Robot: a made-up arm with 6 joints.
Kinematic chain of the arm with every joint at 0, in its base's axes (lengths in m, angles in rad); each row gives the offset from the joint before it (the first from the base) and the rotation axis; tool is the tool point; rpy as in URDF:
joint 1: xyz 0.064 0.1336 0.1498 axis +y
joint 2: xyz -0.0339 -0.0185 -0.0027 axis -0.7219 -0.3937 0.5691
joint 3: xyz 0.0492 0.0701 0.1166 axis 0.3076 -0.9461 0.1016
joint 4: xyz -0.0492 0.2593 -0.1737 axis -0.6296 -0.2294 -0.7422
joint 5: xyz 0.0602 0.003 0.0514 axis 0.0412 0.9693 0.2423
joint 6: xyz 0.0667 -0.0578 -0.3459 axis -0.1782 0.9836 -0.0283
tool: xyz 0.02 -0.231 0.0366 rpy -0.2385 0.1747 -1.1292
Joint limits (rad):
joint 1: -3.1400..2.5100
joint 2: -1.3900..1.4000
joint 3: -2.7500..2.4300
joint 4: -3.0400..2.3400
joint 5: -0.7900..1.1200
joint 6: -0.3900..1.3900
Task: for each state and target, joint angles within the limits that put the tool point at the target. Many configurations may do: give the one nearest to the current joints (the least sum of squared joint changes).
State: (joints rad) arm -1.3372 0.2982 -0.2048 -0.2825 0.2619 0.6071
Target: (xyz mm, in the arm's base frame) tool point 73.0 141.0 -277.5
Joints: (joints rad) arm -0.8574 0.0527 -0.8038 -0.3774 0.5311 0.5933
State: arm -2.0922 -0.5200 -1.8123 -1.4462 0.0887 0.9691
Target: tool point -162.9 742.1 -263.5
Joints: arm -1.9372 -0.4229 -2.0420 -2.0635 -0.1346 1.1579
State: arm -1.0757 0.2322 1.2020 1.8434 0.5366 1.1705
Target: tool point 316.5 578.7 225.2
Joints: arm -1.2554 -0.1052 1.6065 2.2439 0.9983 1.1227
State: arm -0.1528 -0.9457 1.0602 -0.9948 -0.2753 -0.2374
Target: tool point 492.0 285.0 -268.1
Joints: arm 0.5390 -1.0762 0.7261 -0.7675 -0.1757 -0.2659
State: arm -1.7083 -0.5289 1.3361 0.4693 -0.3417 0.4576
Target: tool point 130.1 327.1 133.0
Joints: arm -1.7296 -1.0091 1.3613 1.7307 -0.2083 0.3969
